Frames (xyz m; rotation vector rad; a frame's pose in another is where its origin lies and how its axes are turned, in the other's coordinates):
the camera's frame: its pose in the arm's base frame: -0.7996 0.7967 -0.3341 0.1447 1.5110 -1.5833
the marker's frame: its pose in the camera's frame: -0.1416 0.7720 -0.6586 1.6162 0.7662 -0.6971
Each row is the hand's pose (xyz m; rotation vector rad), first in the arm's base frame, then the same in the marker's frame.
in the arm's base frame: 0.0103 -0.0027 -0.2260 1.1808 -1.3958 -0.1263
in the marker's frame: -1.4126 1.1156 0.1570 0.7027 1.4849 2.4570
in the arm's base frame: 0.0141 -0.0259 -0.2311 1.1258 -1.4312 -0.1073
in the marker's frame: -1.4202 1.1375 0.1510 0.7604 1.4544 2.5012
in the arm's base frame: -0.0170 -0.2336 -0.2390 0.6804 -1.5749 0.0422
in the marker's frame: -1.4704 1.3408 0.1693 -1.0000 -1.0485 -2.6342
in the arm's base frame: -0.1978 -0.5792 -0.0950 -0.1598 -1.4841 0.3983
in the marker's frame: -1.5721 1.6699 0.4021 -0.8697 -0.1599 -2.2302
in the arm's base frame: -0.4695 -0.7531 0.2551 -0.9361 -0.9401 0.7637
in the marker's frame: -1.6866 1.8075 0.8432 -0.3688 0.5423 -1.6593
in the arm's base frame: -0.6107 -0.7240 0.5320 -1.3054 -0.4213 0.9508
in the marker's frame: -1.7649 1.7426 1.1384 0.0356 0.8504 -1.2432
